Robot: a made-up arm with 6 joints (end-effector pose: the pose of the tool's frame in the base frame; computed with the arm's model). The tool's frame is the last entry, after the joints. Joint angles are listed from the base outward.
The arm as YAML. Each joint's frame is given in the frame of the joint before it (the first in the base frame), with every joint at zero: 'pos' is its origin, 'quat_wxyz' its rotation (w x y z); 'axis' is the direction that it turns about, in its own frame. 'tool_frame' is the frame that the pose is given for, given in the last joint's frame.
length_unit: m
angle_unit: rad
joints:
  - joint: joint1
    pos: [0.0, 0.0, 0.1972]
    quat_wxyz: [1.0, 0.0, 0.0, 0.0]
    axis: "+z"
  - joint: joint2
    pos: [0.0, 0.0, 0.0]
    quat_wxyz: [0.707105, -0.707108, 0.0, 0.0]
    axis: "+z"
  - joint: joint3
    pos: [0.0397, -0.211, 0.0]
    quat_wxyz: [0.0, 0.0, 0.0, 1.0]
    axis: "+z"
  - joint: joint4
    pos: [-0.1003, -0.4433, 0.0]
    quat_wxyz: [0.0, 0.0, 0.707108, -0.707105]
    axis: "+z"
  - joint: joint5
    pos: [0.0, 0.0, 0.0]
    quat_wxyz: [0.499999, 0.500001, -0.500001, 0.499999]
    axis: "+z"
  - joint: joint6
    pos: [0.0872, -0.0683, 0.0]
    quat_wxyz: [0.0, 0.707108, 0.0, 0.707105]
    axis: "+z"
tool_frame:
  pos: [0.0, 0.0, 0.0]
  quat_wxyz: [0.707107, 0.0, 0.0, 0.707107]
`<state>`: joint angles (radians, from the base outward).
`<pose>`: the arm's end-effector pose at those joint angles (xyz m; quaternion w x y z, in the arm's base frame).
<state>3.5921 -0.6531 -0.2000 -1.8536 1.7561 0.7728</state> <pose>-0.3649 -0.0717 0.1600 0.2286 0.1210 -0.5670 -0.7821</pose>
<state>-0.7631 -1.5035 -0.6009 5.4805 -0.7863 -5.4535</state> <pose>0.1236 -0.0088 0.6354 0.2087 0.3013 0.1336 0.9208</pose>
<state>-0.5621 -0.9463 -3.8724 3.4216 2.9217 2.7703</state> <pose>-0.4353 0.2462 0.1316 0.3979 0.7432 0.0106 0.5378</pose>
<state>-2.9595 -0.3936 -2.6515 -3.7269 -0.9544 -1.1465</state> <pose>-0.0011 0.0619 0.8440 0.6166 -0.4521 -0.2016 0.6122</pose>
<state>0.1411 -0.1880 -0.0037 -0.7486 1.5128 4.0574</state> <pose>0.1433 -0.0368 -0.0877 0.3544 -0.0548 -0.7714 0.5256</pose>
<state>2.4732 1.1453 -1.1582 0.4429 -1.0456 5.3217</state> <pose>-0.2954 0.2931 -0.1772 0.2589 -0.0660 -0.8610 -0.4328</pose>
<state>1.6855 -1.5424 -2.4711 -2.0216 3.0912 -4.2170</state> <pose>0.1302 -0.5588 0.3733 0.1238 -0.3201 0.8528 0.3937</pose>
